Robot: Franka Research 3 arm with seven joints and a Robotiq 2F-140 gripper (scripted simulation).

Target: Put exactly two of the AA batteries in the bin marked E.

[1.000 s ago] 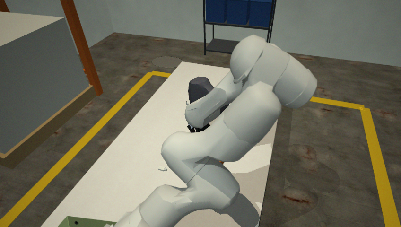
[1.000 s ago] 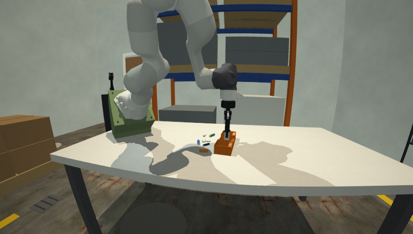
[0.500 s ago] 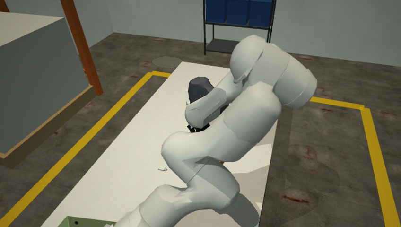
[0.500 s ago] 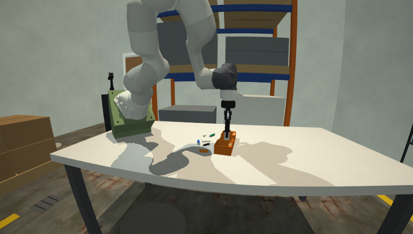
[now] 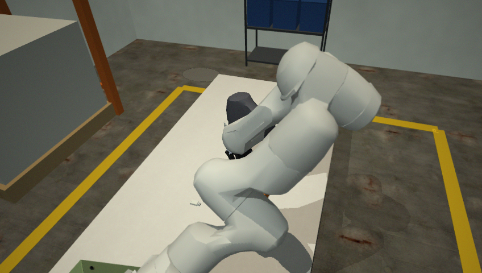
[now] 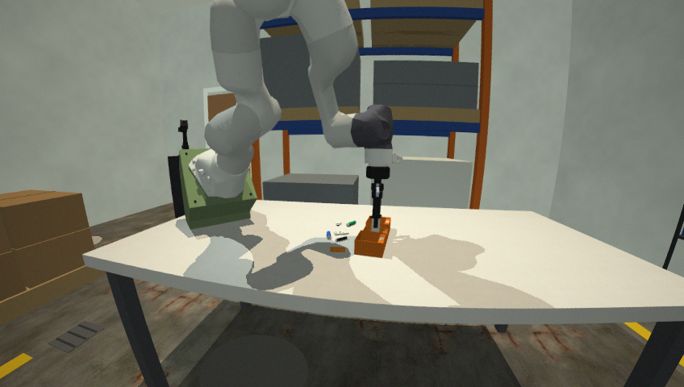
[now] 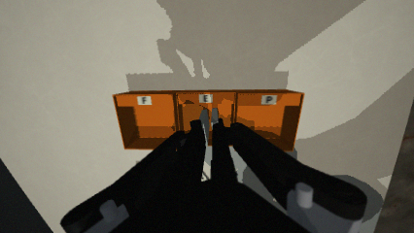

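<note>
The orange bin row lies 30 mm below my hand and 10 mm to the left of it. Round my hand: orange AA battery: 120 mm behind, 90 mm to the right, 40 mm below; domino: 120 mm behind, 50 mm to the left, 40 mm below; black stick: 110 mm behind, 40 mm below, 10 mm to the right.
</note>
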